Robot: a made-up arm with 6 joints. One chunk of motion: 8 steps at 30 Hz.
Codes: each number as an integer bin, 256 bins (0 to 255) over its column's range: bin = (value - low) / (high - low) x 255, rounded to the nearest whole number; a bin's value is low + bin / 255 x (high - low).
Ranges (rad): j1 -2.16..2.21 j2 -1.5..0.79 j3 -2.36..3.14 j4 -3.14..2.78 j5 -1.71..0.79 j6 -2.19..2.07
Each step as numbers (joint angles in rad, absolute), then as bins.
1 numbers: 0.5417 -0.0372 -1.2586 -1.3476 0.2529 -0.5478
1 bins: 158 163 51 77 200 98
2 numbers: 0.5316 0.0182 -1.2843 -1.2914 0.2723 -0.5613
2 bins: 157 169 50 80 202 97
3 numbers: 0.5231 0.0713 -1.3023 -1.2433 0.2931 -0.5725
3 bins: 157 175 49 82 204 97
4 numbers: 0.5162 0.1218 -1.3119 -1.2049 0.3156 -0.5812
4 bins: 156 181 49 83 207 96
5 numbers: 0.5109 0.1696 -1.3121 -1.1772 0.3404 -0.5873
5 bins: 156 186 49 85 209 96
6 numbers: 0.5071 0.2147 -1.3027 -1.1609 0.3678 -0.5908
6 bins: 156 191 49 85 212 96
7 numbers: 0.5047 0.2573 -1.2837 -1.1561 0.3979 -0.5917
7 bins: 155 196 50 85 215 96
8 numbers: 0.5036 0.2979 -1.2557 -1.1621 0.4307 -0.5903
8 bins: 155 200 51 85 218 96
